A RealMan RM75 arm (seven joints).
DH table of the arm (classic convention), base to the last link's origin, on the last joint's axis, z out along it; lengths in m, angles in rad. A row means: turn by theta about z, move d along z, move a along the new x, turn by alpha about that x. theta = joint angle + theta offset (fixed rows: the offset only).
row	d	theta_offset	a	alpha
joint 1	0.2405	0	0	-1.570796
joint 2	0	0	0	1.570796
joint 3	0.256	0	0	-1.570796
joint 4	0	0	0	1.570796
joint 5	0.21	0	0	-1.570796
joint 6	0	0	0	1.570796
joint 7	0.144	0	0	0
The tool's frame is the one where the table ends.
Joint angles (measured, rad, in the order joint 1, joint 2, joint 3, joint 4, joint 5, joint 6, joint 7), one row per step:
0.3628, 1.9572, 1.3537, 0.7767, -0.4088, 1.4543, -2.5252
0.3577, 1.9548, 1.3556, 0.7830, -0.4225, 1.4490, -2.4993
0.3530, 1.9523, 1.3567, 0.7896, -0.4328, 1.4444, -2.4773
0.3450, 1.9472, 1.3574, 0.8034, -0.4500, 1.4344, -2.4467
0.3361, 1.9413, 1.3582, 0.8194, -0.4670, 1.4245, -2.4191
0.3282, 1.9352, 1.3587, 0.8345, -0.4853, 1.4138, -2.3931
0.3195, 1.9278, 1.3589, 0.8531, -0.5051, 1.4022, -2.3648
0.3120, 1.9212, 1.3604, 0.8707, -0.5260, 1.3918, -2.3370
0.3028, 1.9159, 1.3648, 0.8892, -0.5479, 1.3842, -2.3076
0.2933, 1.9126, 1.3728, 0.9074, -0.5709, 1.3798, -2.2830
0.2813, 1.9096, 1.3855, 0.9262, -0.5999, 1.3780, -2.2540
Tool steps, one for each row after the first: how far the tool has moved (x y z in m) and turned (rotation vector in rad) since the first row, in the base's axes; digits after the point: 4 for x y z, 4 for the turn. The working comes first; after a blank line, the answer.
Tool pose at each row, in the base's axes (x y z in m, rotation vector in rad; the steps are taken from these numbers as rounded here):
0.1602, 0.3115, 0.0159, -2.1685, -0.2101, 1.4481
0.1614, 0.3107, 0.0155, -2.1892, -0.1886, 1.4480
0.1622, 0.3100, 0.0154, -2.2055, -0.1704, 1.4484
0.1634, 0.3090, 0.0153, -2.2310, -0.1478, 1.4439
0.1644, 0.3078, 0.0156, -2.2542, -0.1297, 1.4374
0.1656, 0.3068, 0.0157, -2.2786, -0.1134, 1.4272
0.1664, 0.3056, 0.0161, -2.3048, -0.0978, 1.4159
0.1671, 0.3046, 0.0165, -2.3303, -0.0838, 1.4044
0.1678, 0.3032, 0.0173, -2.3532, -0.0689, 1.3956
0.1683, 0.3017, 0.0183, -2.3711, -0.0609, 1.3874
0.1696, 0.2997, 0.0198, -2.3908, -0.0503, 1.3768

0.0012, -0.0008, -0.0004, -0.0228, -0.0051, -0.0069
0.0020, -0.0015, -0.0005, -0.0415, -0.0086, -0.0128
0.0032, -0.0025, -0.0006, -0.0665, -0.0180, -0.0203
0.0042, -0.0037, -0.0003, -0.0876, -0.0283, -0.0264
0.0054, -0.0047, -0.0002, -0.1075, -0.0415, -0.0325
0.0062, -0.0059, 0.0002, -0.1283, -0.0561, -0.0378
0.0069, -0.0069, 0.0006, -0.1479, -0.0707, -0.0422
0.0076, -0.0083, 0.0014, -0.1672, -0.0825, -0.0466
0.0081, -0.0098, 0.0024, -0.1804, -0.0931, -0.0484
0.0094, -0.0118, 0.0039, -0.1951, -0.1052, -0.0520

